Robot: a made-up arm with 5 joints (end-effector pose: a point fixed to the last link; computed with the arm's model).
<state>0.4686 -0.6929 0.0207 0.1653 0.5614</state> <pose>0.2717 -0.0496 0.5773 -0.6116 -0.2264 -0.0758</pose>
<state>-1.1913 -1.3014 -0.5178 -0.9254 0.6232</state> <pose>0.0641 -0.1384 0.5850 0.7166 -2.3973 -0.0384</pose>
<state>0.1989 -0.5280 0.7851 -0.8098 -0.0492</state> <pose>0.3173 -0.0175 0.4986 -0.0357 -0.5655 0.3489</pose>
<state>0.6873 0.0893 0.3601 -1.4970 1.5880</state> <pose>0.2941 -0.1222 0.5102 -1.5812 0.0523 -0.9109</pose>
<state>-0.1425 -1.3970 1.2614 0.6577 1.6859</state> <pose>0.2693 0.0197 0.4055 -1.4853 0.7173 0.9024</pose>
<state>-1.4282 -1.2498 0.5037 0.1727 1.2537</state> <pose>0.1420 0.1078 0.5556 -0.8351 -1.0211 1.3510</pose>
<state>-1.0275 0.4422 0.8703 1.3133 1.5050</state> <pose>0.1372 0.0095 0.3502 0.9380 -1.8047 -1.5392</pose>
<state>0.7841 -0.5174 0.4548 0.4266 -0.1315</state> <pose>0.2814 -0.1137 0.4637 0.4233 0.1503 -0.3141</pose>
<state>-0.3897 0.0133 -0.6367 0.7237 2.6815</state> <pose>0.3087 0.0605 0.5432 -2.6173 0.2003 0.4435</pose>
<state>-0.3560 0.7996 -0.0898 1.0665 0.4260</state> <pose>0.2556 0.0607 0.3286 -0.0925 1.8655 0.8837</pose>
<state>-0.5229 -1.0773 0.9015 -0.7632 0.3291</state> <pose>0.2433 0.0801 0.5443 -0.1954 -0.9565 0.8519</pose>
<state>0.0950 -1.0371 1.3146 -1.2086 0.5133</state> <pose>0.2831 0.0016 0.4941 -0.6191 -0.7575 0.1945</pose>
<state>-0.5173 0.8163 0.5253 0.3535 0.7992</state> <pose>0.2012 0.0506 0.2805 -0.5662 1.7796 1.3090</pose>
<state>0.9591 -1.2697 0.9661 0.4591 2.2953</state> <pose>0.2226 -0.1244 0.4606 -1.5485 1.5253 -0.1002</pose>
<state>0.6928 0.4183 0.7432 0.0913 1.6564</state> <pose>0.2323 -0.0734 0.2985 -0.5230 1.5445 0.8066</pose>
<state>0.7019 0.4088 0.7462 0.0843 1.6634</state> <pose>0.2326 -0.0751 0.2992 -0.5316 1.5416 0.7937</pose>
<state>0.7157 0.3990 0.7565 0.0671 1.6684</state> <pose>0.2322 -0.0770 0.2996 -0.5369 1.5380 0.7735</pose>
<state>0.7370 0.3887 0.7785 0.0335 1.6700</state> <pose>0.2307 -0.0791 0.2993 -0.5370 1.5332 0.7415</pose>
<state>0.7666 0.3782 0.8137 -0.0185 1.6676</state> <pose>0.2281 -0.0812 0.2984 -0.5309 1.5273 0.6964</pose>
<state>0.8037 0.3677 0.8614 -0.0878 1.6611</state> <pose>0.2242 -0.0832 0.2970 -0.5190 1.5202 0.6393</pose>
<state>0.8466 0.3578 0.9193 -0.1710 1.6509</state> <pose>0.2192 -0.0848 0.2953 -0.5020 1.5122 0.5730</pose>
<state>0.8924 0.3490 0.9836 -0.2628 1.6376</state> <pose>0.2136 -0.0857 0.2936 -0.4814 1.5033 0.5019</pose>
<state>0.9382 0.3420 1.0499 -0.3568 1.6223</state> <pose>0.2078 -0.0857 0.2921 -0.4586 1.4942 0.4308</pose>
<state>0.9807 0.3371 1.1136 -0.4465 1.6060</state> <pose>0.2022 -0.0849 0.2909 -0.4354 1.4852 0.3646</pose>
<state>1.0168 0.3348 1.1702 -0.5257 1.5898</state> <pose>0.1974 -0.0835 0.2901 -0.4133 1.4768 0.3081</pose>
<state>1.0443 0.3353 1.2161 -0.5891 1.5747</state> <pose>0.1935 -0.0817 0.2895 -0.3931 1.4696 0.2650</pose>
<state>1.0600 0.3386 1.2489 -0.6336 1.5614</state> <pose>0.1909 -0.0796 0.2891 -0.3771 1.4639 0.2387</pose>
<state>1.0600 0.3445 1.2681 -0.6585 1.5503</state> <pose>0.1898 -0.0774 0.2886 -0.3681 1.4594 0.2327</pose>
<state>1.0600 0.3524 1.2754 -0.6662 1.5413</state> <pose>0.1890 -0.0757 0.2880 -0.3554 1.4582 0.2331</pose>
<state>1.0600 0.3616 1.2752 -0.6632 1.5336</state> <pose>0.1884 -0.0744 0.2873 -0.3403 1.4591 0.2375</pose>
